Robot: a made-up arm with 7 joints. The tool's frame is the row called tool. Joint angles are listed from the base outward.
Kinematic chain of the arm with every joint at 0, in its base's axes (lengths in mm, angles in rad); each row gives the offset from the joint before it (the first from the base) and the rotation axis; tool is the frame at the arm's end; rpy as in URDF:
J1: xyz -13 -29 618 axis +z
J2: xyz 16 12 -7 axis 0 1 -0.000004
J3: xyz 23 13 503 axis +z
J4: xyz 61 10 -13 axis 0 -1 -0.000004
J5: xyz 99 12 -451 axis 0 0.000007 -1
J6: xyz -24 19 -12 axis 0 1 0.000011
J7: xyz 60 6 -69 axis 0 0.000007 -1
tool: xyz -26 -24 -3 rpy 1.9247 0.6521 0.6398
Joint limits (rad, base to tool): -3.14..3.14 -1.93..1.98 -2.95..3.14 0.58..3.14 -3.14..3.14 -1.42..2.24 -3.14..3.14
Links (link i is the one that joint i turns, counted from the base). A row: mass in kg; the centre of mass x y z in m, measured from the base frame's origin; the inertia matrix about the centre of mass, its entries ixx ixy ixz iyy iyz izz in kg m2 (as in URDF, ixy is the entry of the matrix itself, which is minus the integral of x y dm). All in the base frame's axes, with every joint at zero. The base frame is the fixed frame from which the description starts. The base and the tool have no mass.
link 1: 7.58; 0.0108 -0.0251 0.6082; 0.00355 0 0 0.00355 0 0.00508
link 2: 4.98; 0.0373 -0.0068 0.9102; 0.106 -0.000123 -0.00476 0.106 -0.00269 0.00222
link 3: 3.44; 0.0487 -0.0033 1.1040; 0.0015 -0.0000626 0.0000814 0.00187 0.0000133 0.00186
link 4: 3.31; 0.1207 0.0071 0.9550; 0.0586 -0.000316 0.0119 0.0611 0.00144 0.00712
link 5: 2.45; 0.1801 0.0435 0.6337; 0.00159 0 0 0.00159 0 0.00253
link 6: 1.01; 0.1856 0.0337 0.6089; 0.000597 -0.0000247 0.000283 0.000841 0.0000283 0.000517
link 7: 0.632; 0.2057 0.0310 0.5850; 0.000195 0 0 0.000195 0 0.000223
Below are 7 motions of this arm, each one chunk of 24 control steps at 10 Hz.
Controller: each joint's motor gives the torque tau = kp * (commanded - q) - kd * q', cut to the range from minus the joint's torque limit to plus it. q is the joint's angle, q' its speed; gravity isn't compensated. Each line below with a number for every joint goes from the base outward.
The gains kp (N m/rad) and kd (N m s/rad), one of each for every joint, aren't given. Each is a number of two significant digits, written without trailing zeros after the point. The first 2 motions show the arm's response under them.
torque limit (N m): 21 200 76 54 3.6 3.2 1.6
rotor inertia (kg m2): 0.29 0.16 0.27 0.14 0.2 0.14 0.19
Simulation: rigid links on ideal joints. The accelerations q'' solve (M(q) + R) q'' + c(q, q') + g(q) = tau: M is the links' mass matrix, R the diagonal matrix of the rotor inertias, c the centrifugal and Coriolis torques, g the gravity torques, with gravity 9.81 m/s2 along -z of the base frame. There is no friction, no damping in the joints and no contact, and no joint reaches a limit. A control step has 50 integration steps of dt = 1/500 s. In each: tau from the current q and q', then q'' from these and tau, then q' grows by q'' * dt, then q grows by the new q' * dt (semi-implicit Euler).
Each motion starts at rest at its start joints. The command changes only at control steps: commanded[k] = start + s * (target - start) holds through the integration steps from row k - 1 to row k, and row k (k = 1, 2, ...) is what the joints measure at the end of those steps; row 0 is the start. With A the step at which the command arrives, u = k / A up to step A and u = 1 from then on. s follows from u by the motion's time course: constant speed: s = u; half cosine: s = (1 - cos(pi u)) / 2; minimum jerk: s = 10 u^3 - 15 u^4 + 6 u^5; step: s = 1 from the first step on.
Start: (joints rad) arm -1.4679 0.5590 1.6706 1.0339 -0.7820 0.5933 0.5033
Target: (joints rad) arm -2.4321 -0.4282 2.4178 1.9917 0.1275 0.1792 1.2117
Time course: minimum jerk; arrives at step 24
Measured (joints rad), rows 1 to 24:
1: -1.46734 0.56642 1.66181 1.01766 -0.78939 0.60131 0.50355
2: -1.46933 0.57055 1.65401 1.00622 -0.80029 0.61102 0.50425
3: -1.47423 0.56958 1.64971 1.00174 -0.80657 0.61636 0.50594
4: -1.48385 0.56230 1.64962 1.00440 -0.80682 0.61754 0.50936
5: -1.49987 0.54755 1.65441 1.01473 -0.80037 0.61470 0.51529
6: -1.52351 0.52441 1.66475 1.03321 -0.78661 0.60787 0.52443
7: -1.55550 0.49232 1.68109 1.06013 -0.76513 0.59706 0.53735
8: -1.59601 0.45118 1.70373 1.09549 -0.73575 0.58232 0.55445
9: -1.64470 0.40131 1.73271 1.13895 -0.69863 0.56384 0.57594
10: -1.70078 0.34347 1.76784 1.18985 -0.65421 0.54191 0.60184
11: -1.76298 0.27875 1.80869 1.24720 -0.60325 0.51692 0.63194
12: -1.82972 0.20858 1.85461 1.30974 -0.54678 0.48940 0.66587
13: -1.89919 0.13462 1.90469 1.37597 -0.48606 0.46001 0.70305
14: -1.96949 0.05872 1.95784 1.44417 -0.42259 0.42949 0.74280
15: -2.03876 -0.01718 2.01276 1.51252 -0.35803 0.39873 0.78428
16: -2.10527 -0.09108 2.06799 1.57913 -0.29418 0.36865 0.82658
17: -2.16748 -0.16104 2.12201 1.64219 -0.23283 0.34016 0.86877
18: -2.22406 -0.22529 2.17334 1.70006 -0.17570 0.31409 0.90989
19: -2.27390 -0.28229 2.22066 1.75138 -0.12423 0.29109 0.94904
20: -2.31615 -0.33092 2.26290 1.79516 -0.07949 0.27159 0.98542
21: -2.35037 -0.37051 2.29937 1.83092 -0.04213 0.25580 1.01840
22: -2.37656 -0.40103 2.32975 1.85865 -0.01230 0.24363 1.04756
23: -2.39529 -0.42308 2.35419 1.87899 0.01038 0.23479 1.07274
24: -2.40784 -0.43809 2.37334 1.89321 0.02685 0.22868 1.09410
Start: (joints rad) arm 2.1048 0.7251 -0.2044 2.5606 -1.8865 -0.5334 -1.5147
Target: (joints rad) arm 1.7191 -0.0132 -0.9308 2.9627 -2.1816 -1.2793 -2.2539
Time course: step
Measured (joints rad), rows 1 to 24:
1: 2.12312 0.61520 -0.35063 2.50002 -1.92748 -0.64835 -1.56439
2: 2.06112 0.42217 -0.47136 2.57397 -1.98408 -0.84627 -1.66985
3: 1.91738 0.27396 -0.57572 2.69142 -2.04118 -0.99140 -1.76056
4: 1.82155 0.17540 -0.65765 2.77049 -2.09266 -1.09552 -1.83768
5: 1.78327 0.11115 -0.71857 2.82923 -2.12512 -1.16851 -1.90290
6: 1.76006 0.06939 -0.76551 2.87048 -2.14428 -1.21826 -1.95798
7: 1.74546 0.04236 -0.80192 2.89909 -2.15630 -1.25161 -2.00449
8: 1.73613 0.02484 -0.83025 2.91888 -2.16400 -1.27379 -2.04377
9: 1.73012 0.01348 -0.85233 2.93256 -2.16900 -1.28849 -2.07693
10: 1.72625 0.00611 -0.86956 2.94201 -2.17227 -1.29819 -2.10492
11: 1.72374 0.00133 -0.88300 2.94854 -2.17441 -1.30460 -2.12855
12: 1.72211 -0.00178 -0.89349 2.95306 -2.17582 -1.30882 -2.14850
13: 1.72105 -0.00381 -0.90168 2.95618 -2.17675 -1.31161 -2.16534
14: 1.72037 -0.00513 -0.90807 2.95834 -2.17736 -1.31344 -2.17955
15: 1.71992 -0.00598 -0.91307 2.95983 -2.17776 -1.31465 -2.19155
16: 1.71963 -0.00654 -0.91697 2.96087 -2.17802 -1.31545 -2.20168
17: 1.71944 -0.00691 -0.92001 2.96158 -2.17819 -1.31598 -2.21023
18: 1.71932 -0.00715 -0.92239 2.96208 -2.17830 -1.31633 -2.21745
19: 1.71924 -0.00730 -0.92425 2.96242 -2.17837 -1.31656 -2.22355
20: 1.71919 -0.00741 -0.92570 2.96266 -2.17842 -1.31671 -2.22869
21: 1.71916 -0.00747 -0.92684 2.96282 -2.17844 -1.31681 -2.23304
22: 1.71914 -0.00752 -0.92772 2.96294 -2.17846 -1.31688 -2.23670
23: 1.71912 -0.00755 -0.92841 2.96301 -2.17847 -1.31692 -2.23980
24: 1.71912 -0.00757 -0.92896 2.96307 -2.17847 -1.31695 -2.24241
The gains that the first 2 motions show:
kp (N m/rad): 470 1300 320 350 15 19 18
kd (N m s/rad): 110 310 130 94 5.1 5.3 11
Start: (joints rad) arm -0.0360 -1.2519 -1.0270 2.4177 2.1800 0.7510 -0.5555
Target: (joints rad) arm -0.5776 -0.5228 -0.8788 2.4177 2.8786 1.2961 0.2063
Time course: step
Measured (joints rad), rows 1 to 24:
1: -0.06009 -1.15471 -1.02057 2.43575 2.31180 0.81423 -0.51281
2: -0.16637 -0.95403 -0.99800 2.42953 2.49088 0.95346 -0.40817
3: -0.32161 -0.81321 -0.97213 2.42913 2.60597 1.06603 -0.31273
4: -0.42671 -0.72314 -0.95278 2.43259 2.68448 1.14764 -0.23158
5: -0.48398 -0.66347 -0.93933 2.42965 2.74440 1.20020 -0.16307
6: -0.51811 -0.62390 -0.92957 2.42506 2.79082 1.23366 -0.10521
7: -0.53934 -0.59789 -0.92236 2.42100 2.82602 1.25569 -0.05631
8: -0.55283 -0.58085 -0.91697 2.41786 2.85229 1.27050 -0.01497
9: -0.56150 -0.56970 -0.91290 2.41556 2.87172 1.28058 0.01998
10: -0.56710 -0.56241 -0.90980 2.41392 2.88598 1.28749 0.04952
11: -0.57075 -0.55764 -0.90743 2.41276 2.89640 1.29226 0.07449
12: -0.57312 -0.55453 -0.90562 2.41196 2.90399 1.29555 0.09559
13: -0.57467 -0.55249 -0.90422 2.41141 2.90951 1.29784 0.11342
14: -0.57568 -0.55116 -0.90314 2.41103 2.91351 1.29943 0.12848
15: -0.57635 -0.55029 -0.90231 2.41078 2.91641 1.30054 0.14120
16: -0.57678 -0.54972 -0.90166 2.41060 2.91851 1.30132 0.15196
17: -0.57706 -0.54935 -0.90116 2.41048 2.92003 1.30187 0.16104
18: -0.57725 -0.54911 -0.90077 2.41041 2.92114 1.30226 0.16871
19: -0.57737 -0.54895 -0.90047 2.41036 2.92193 1.30253 0.17519
20: -0.57745 -0.54884 -0.90023 2.41032 2.92251 1.30272 0.18066
21: -0.57750 -0.54878 -0.90005 2.41030 2.92293 1.30286 0.18529
22: -0.57754 -0.54873 -0.89990 2.41029 2.92323 1.30296 0.18919
23: -0.57756 -0.54870 -0.89979 2.41028 2.92345 1.30303 0.19249
24: -0.57757 -0.54868 -0.89970 2.41027 2.92361 1.30309 0.19528

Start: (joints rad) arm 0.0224 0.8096 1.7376 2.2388 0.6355 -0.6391 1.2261
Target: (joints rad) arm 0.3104 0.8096 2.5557 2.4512 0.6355 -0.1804 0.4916
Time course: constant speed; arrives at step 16
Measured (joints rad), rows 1 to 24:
1: 0.02831 0.82444 1.74047 2.23642 0.63720 -0.63735 1.21966
2: 0.03781 0.83710 1.75133 2.23889 0.64257 -0.62881 1.20692
3: 0.05054 0.84520 1.77128 2.24509 0.64713 -0.61381 1.18905
4: 0.06554 0.85026 1.79837 2.25382 0.65033 -0.59441 1.16684
5: 0.08190 0.85337 1.83105 2.26442 0.65250 -0.57213 1.14097
6: 0.09903 0.85522 1.86808 2.27640 0.65397 -0.54800 1.11200
7: 0.11657 0.85627 1.90854 2.28942 0.65497 -0.52270 1.08042
8: 0.13433 0.85683 1.95168 2.30322 0.65567 -0.49663 1.04662
9: 0.15219 0.85707 1.99693 2.31762 0.65616 -0.47007 1.01096
10: 0.17011 0.85713 2.04385 2.33245 0.65651 -0.44318 0.97372
11: 0.18804 0.85707 2.09210 2.34761 0.65675 -0.41606 0.93515
12: 0.20597 0.85695 2.14139 2.36301 0.65691 -0.38878 0.89546
13: 0.22390 0.85681 2.19152 2.37860 0.65702 -0.36137 0.85481
14: 0.24182 0.85666 2.24231 2.39430 0.65707 -0.33384 0.81337
15: 0.25974 0.85651 2.29363 2.41009 0.65708 -0.30620 0.77125
16: 0.27766 0.85639 2.34538 2.42594 0.65705 -0.27846 0.72856
17: 0.28977 0.85612 2.38629 2.43738 0.65690 -0.25757 0.69145
18: 0.29732 0.85604 2.41855 2.44597 0.65680 -0.24372 0.66009
19: 0.30199 0.85607 2.44400 2.45244 0.65679 -0.23462 0.63361
20: 0.30491 0.85614 2.46407 2.45728 0.65682 -0.22865 0.61123
21: 0.30676 0.85621 2.47989 2.46088 0.65685 -0.22474 0.59233
22: 0.30794 0.85628 2.49236 2.46355 0.65687 -0.22218 0.57635
23: 0.30872 0.85633 2.50218 2.46553 0.65687 -0.22050 0.56285
24: 0.30923 0.85636 2.50992 2.46700 0.65687 -0.21941 0.55144

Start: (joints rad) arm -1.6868 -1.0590 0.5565 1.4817 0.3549 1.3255 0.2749
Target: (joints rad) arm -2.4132 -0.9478 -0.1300 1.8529 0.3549 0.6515 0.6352
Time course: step
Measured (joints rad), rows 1 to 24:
1: -1.77782 -1.03885 0.44115 1.58721 0.35656 1.26762 0.31460
2: -1.96846 -1.02047 0.31876 1.66664 0.35403 1.09190 0.36442
3: -2.13309 -1.00523 0.22758 1.71503 0.34542 0.95795 0.40659
4: -2.23651 -0.99582 0.15430 1.75040 0.33794 0.86704 0.44217
5: -2.30111 -0.99055 0.09547 1.77684 0.33384 0.80415 0.47217
6: -2.34177 -0.98769 0.04847 1.79629 0.33199 0.76050 0.49747
7: -2.36750 -0.98614 0.01100 1.81040 0.33132 0.73021 0.51880
8: -2.38386 -0.98532 -0.01883 1.82053 0.33119 0.70922 0.53678
9: -2.39428 -0.98489 -0.04255 1.82773 0.33129 0.69469 0.55195
10: -2.40095 -0.98467 -0.06139 1.83282 0.33145 0.68463 0.56474
11: -2.40523 -0.98455 -0.07635 1.83641 0.33161 0.67769 0.57553
12: -2.40798 -0.98450 -0.08822 1.83892 0.33175 0.67288 0.58463
13: -2.40975 -0.98447 -0.09764 1.84067 0.33185 0.66957 0.59230
14: -2.41091 -0.98446 -0.10510 1.84189 0.33192 0.66727 0.59878
15: -2.41166 -0.98446 -0.11101 1.84274 0.33196 0.66568 0.60424
16: -2.41216 -0.98446 -0.11569 1.84333 0.33198 0.66459 0.60885
17: -2.41248 -0.98446 -0.11939 1.84374 0.33199 0.66383 0.61274
18: -2.41270 -0.98446 -0.12233 1.84402 0.33199 0.66330 0.61602
19: -2.41285 -0.98446 -0.12465 1.84422 0.33199 0.66293 0.61879
20: -2.41295 -0.98446 -0.12649 1.84435 0.33198 0.66268 0.62112
21: -2.41302 -0.98447 -0.12794 1.84444 0.33197 0.66250 0.62310
22: -2.41307 -0.98447 -0.12909 1.84450 0.33196 0.66237 0.62476
23: -2.41310 -0.98447 -0.13000 1.84455 0.33195 0.66229 0.62617
24: -2.41313 -0.98447 -0.13072 1.84458 0.33194 0.66222 0.62735

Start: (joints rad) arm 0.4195 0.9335 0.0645 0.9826 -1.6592 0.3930 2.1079
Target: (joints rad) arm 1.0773 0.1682 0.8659 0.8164 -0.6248 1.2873 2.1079
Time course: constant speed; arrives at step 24
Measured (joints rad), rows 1 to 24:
1: 0.42645 0.93908 0.06898 0.97684 -1.65327 0.40763 2.10813
2: 0.44126 0.93305 0.07982 0.96926 -1.63736 0.43136 2.10844
3: 0.46126 0.91768 0.09581 0.96219 -1.61356 0.45902 2.10872
4: 0.48437 0.89630 0.11565 0.95518 -1.58417 0.48934 2.10899
5: 0.50931 0.87103 0.13837 0.94801 -1.55088 0.52154 2.10924
6: 0.53533 0.84323 0.16327 0.94060 -1.51487 0.55507 2.10947
7: 0.56197 0.81379 0.18984 0.93295 -1.47699 0.58954 2.10968
8: 0.58897 0.78327 0.21768 0.92508 -1.43780 0.62468 2.10987
9: 0.61618 0.75201 0.24653 0.91702 -1.39769 0.66029 2.11005
10: 0.64351 0.72027 0.27618 0.90881 -1.35696 0.69623 2.11021
11: 0.67089 0.68817 0.30647 0.90049 -1.31577 0.73242 2.11036
12: 0.69831 0.65583 0.33728 0.89209 -1.27428 0.76877 2.11050
13: 0.72574 0.62331 0.36853 0.88362 -1.23256 0.80525 2.11062
14: 0.75318 0.59064 0.40016 0.87511 -1.19068 0.84181 2.11074
15: 0.78061 0.55784 0.43211 0.86657 -1.14868 0.87843 2.11085
16: 0.80805 0.52495 0.46436 0.85802 -1.10658 0.91509 2.11095
17: 0.83548 0.49197 0.49687 0.84946 -1.06441 0.95176 2.11105
18: 0.86291 0.45890 0.52962 0.84091 -1.02217 0.98845 2.11114
19: 0.89034 0.42576 0.56260 0.83237 -0.97988 1.02514 2.11123
20: 0.91776 0.39255 0.59580 0.82386 -0.93753 1.06182 2.11132
21: 0.94518 0.35927 0.62920 0.81537 -0.89512 1.09848 2.11141
22: 0.97260 0.32592 0.66280 0.80692 -0.85266 1.13513 2.11149
23: 1.00001 0.29251 0.69658 0.79852 -0.81015 1.17175 2.11157
24: 1.02742 0.25905 0.73055 0.79016 -0.76758 1.20835 2.11166

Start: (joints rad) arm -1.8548 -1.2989 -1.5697 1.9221 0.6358 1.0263 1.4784
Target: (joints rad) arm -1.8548 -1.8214 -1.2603 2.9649 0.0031 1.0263 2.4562
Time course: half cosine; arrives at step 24
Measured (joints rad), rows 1 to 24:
1: -1.85431 -1.31705 -1.58324 1.91876 0.63144 1.02457 1.47854
2: -1.85399 -1.33471 -1.59749 1.92020 0.62383 1.02032 1.48024
3: -1.85365 -1.34992 -1.60689 1.92813 0.61488 1.01736 1.48469
4: -1.85326 -1.36503 -1.61195 1.94315 0.60380 1.01548 1.49266
5: -1.85290 -1.38152 -1.61315 1.96557 0.58989 1.01430 1.50476
6: -1.85262 -1.40022 -1.61085 1.99541 0.57274 1.01353 1.52138
7: -1.85243 -1.42154 -1.60538 2.03242 0.55218 1.01301 1.54275
8: -1.85233 -1.44556 -1.59700 2.07618 0.52822 1.01262 1.56896
9: -1.85233 -1.47218 -1.58599 2.12605 0.50104 1.01228 1.59993
10: -1.85242 -1.50110 -1.57261 2.18129 0.47093 1.01195 1.63545
11: -1.85260 -1.53196 -1.55713 2.24099 0.43828 1.01158 1.67517
12: -1.85287 -1.56430 -1.53985 2.30418 0.40355 1.01116 1.71865
13: -1.85324 -1.59759 -1.52107 2.36976 0.36724 1.01067 1.76534
14: -1.85368 -1.63129 -1.50112 2.43663 0.32990 1.01013 1.81460
15: -1.85419 -1.66483 -1.48035 2.50361 0.29210 1.00955 1.86572
16: -1.85475 -1.69764 -1.45913 2.56955 0.25443 1.00896 1.91796
17: -1.85534 -1.72915 -1.43784 2.63328 0.21747 1.00838 1.97052
18: -1.85592 -1.75882 -1.41686 2.69372 0.18180 1.00786 2.02257
19: -1.85647 -1.78616 -1.39658 2.74982 0.14802 1.00742 2.07330
20: -1.85698 -1.81069 -1.37738 2.80062 0.11669 1.00709 2.12191
21: -1.85741 -1.83201 -1.35961 2.84529 0.08836 1.00687 2.16759
22: -1.85778 -1.84978 -1.34361 2.88309 0.06354 1.00676 2.20963
23: -1.85806 -1.86370 -1.32966 2.91341 0.04269 1.00675 2.24732
24: -1.85827 -1.87357 -1.31803 2.93579 0.02623 1.00681 2.28006

